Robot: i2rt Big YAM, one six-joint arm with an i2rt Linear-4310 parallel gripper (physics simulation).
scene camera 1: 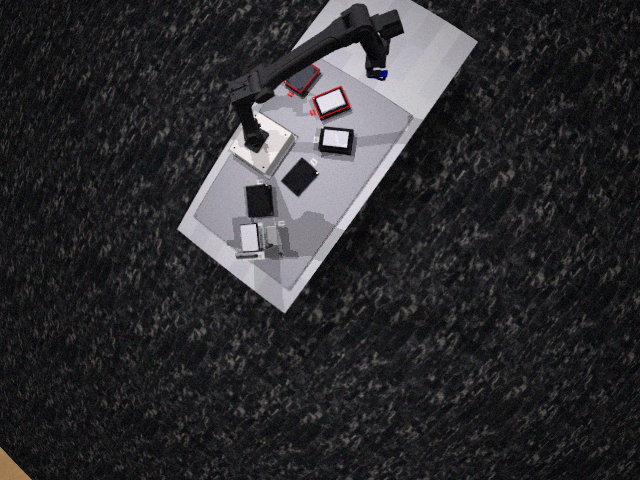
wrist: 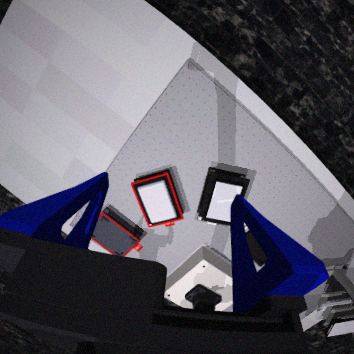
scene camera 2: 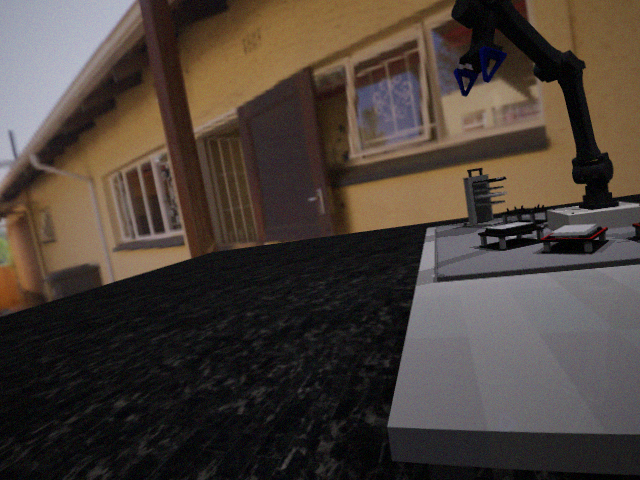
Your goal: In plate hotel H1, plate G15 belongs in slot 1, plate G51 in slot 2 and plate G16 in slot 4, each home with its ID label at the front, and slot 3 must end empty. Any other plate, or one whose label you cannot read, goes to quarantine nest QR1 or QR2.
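Places are measured from the arm's base along level axes (x back, y right, z up), in millimetres.
Where they show: gripper, fingertip midpoint: [scene camera 1: 384, 67] [wrist: 171, 189] [scene camera 2: 474, 89]; arm's base, link origin: [scene camera 1: 256, 139] [wrist: 202, 295] [scene camera 2: 598, 206].
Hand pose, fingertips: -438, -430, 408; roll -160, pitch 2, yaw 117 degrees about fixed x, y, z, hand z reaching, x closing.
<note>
Each offset is from my fingertips to the top centre of the thing, as dx, dy, dz. "*": to the spot under its first point. Level surfaces: height alone.
My gripper [scene camera 1: 380, 75] [scene camera 2: 475, 86] [wrist: 171, 189] is open and empty, high above the table. The grey plate hotel [scene camera 1: 250, 255] [scene camera 2: 471, 200] stands at the table's far end, with a white plate {+150, +832, -247} [scene camera 1: 249, 237] showing from above. Its slots cannot be told apart from above. A white plate {+222, +67, -414} [scene camera 1: 331, 101] [scene camera 2: 574, 230] [wrist: 158, 201] sits in a red-edged nest {* +251, +146, -464} [scene camera 1: 318, 114] [wrist: 176, 201]. Another white plate {+91, +221, -404} [scene camera 1: 336, 137] [scene camera 2: 510, 226] [wrist: 223, 201] sits in a black nest [scene camera 1: 349, 141] [wrist: 206, 192]. A second red-edged nest {+435, +19, -423} [scene camera 1: 301, 78] [wrist: 116, 235] holds no visible plate. ID labels are unreadable.
Two black nests {* +154, +474, -457} [scene camera 1: 299, 176] {* +254, +686, -408} [scene camera 1: 259, 200] lie between the hotel and the plate in the black nest. The arm's white base block [scene camera 1: 279, 142] [scene camera 2: 560, 217] [wrist: 187, 272] stands at the long edge of the grey mat {dz -468} [scene camera 1: 382, 118]. A small stand [scene camera 1: 271, 236] is beside the hotel.
</note>
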